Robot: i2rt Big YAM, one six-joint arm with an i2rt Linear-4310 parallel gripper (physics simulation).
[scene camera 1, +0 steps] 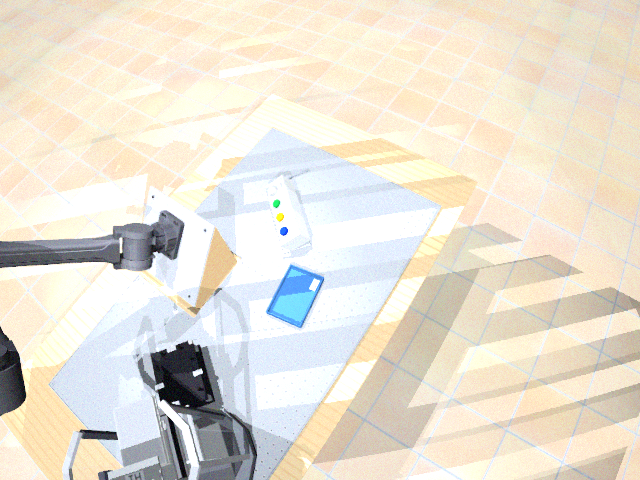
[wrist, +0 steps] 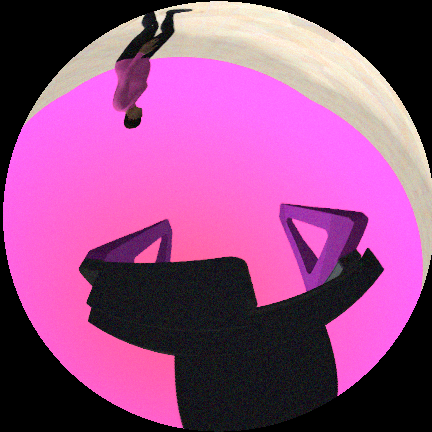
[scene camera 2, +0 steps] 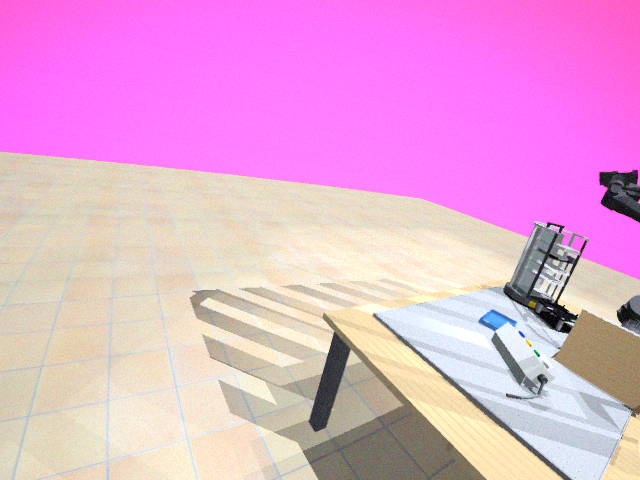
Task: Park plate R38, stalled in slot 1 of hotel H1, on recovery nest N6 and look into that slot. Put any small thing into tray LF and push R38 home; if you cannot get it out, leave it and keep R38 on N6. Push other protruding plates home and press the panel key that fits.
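Frame: origin at the arm's base, x left, y back, z up, level; metres.
Where they show: gripper, fingertip midpoint: (wrist: 225,217) (scene camera 2: 619,172); arm's base, link origin: (scene camera 1: 170,234) (scene camera 2: 624,345).
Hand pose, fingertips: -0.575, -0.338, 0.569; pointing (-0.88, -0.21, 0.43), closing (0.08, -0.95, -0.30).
Note:
Each offset is from my fingertips to the top centre of the thing, as dx, dy, dz. "spot": to the spot under its first point.
My gripper (wrist: 225,217) is open, its two purple fingers wide apart with nothing between them, high above the floor line in the wrist view. The hotel @(+0.175, -0.087, -0.306) (scene camera 1: 180,426) (scene camera 2: 527,266), a tall grey rack with several pale levels, stands at the near end of the mat in scene camera 1. Slot numbers, R38 and any small thing inside cannot be told. A black nest-like base @(+0.296, +0.087, -0.630) (scene camera 1: 180,374) (scene camera 2: 555,315) with white tabs lies beside it. The blue tray @(+0.655, -0.020, -0.688) (scene camera 1: 294,297) (scene camera 2: 497,320) lies flat mid-mat. The white key panel @(+0.847, +0.146, -0.622) (scene camera 1: 295,219) (scene camera 2: 519,356) has green, yellow and blue keys.
A board (scene camera 1: 178,273) (scene camera 2: 602,356), white-faced and brown-backed, stands tilted at the mat's side. The dark arm (scene camera 1: 62,251) (scene camera 2: 626,202) reaches over it in scene camera 1. A cable @(spot: +1.001, +0.230, -0.699) (scene camera 2: 522,396) trails from the panel. A person (wrist: 132,82) in pink stands beyond.

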